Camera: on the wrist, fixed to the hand. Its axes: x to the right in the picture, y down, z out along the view.
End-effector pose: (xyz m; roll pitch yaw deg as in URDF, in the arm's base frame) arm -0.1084 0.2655 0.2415 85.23 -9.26 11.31
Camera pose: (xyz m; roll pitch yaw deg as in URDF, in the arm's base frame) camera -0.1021 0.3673 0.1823 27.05 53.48 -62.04
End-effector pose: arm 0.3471 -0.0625 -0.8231 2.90 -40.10 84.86
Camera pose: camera 0.4030 0.0135 -0.8937 50.97 -21.94 -21.65
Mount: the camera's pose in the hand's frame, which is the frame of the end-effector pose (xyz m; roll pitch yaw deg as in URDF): 0.0163 -0.0542 -0.1034 6.90 -30.00 -87.42
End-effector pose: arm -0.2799 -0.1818 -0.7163 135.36 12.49 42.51
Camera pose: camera -0.3377 -0.0839 -0.6852 -137.02 71.68 165.32
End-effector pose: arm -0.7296 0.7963 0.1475 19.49 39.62 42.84
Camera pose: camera -0.7631 0.7426 0.0481 -32.13 -6.65 -38.68
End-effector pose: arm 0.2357 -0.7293 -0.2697 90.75 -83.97 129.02
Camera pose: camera 0.1207 -0.7527 -0.2590 95.24 3.03 99.72
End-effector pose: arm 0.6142 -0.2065 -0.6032 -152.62 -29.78 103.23
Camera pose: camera 0.6237 -0.2493 -0.4938 158.33 1.18 -170.02
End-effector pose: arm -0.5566 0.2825 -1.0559 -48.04 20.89 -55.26
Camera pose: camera -0.6467 0.2140 -1.0886 -55.57 -64.09 -83.48
